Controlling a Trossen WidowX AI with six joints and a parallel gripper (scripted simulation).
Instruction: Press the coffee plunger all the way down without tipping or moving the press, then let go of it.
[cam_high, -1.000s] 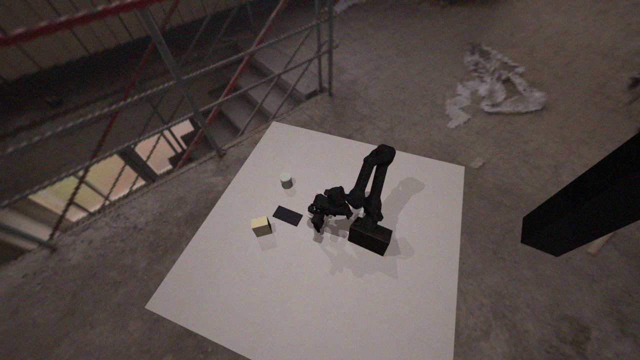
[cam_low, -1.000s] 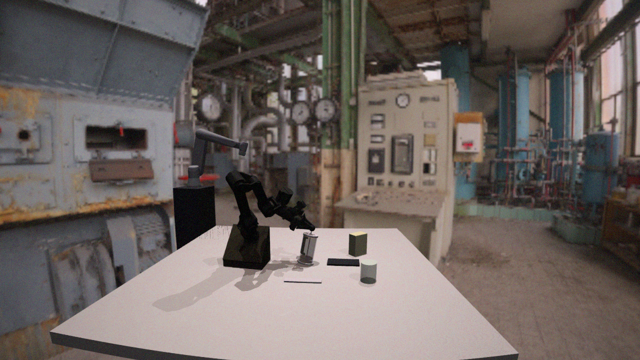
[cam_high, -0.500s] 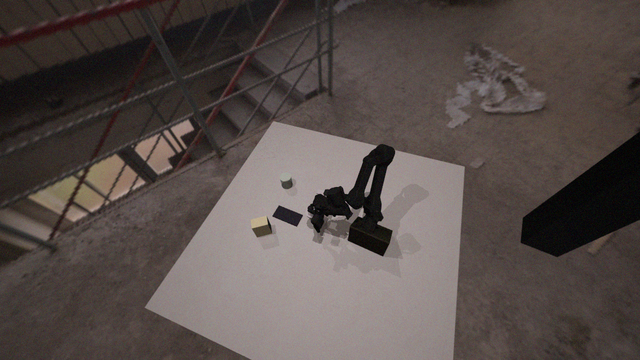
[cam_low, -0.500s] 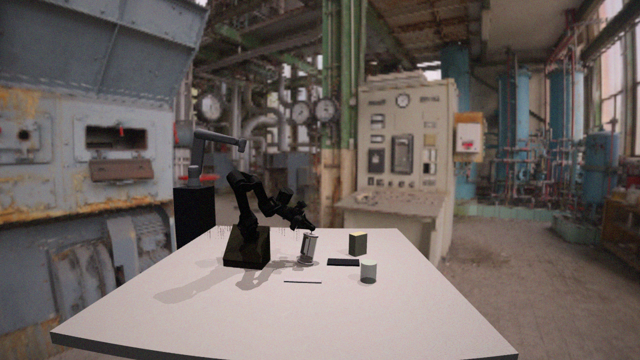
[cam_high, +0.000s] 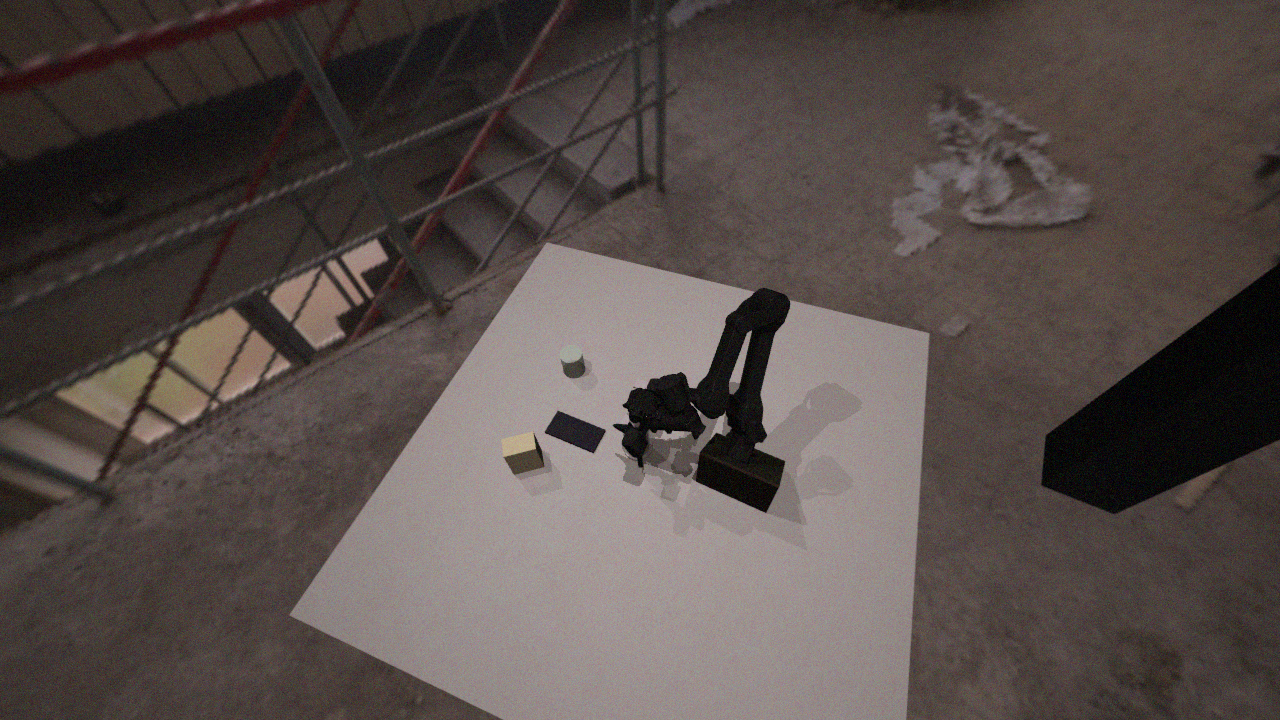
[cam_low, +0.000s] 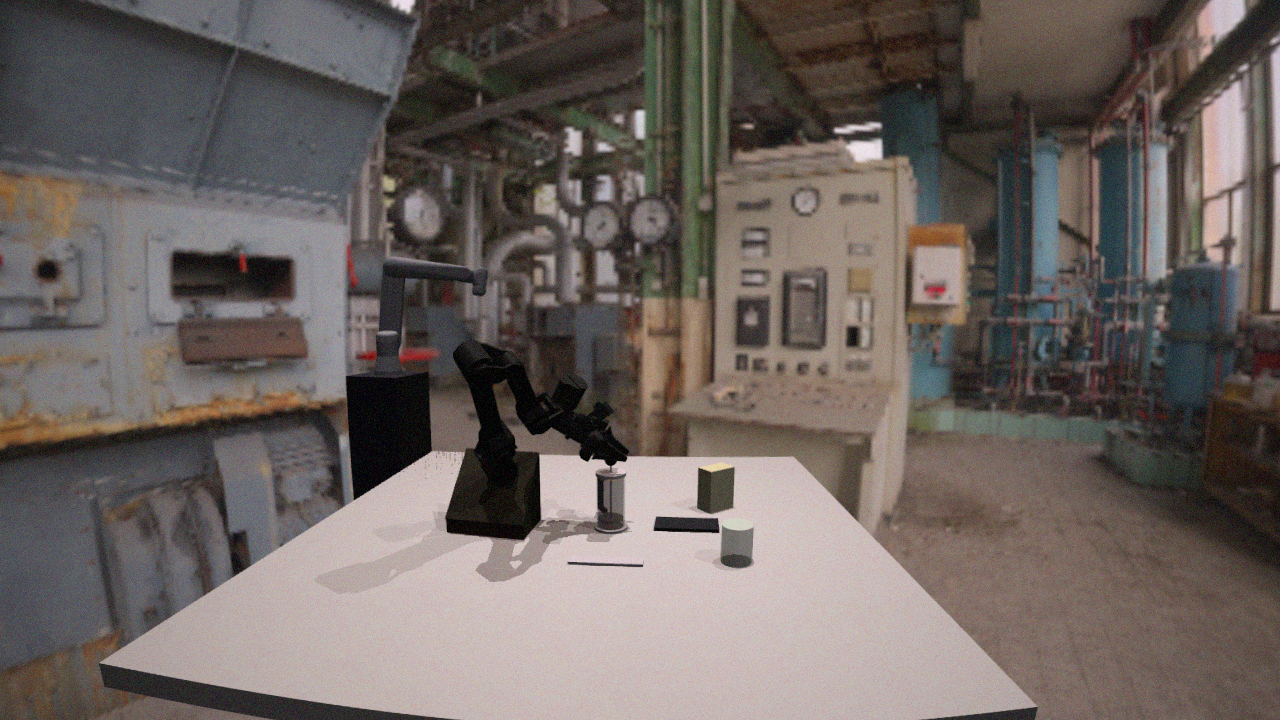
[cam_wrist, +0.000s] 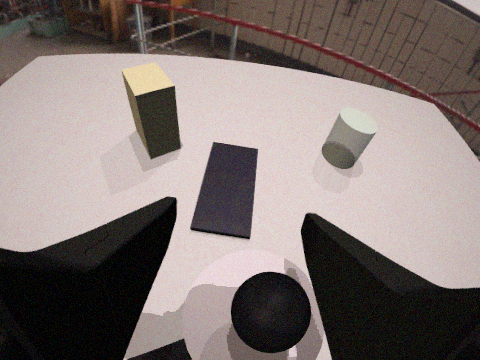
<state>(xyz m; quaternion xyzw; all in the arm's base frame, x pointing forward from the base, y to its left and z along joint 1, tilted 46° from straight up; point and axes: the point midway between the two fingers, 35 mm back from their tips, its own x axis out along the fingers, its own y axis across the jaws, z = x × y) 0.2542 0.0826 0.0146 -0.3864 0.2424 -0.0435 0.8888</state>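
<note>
Now: the coffee press 9 cm below my gripper tip and 4 cm behind it. From my gripper tip the other things lie so: pale green cylinder: 25 cm ahead, 15 cm to the right, 13 cm below.
</note>
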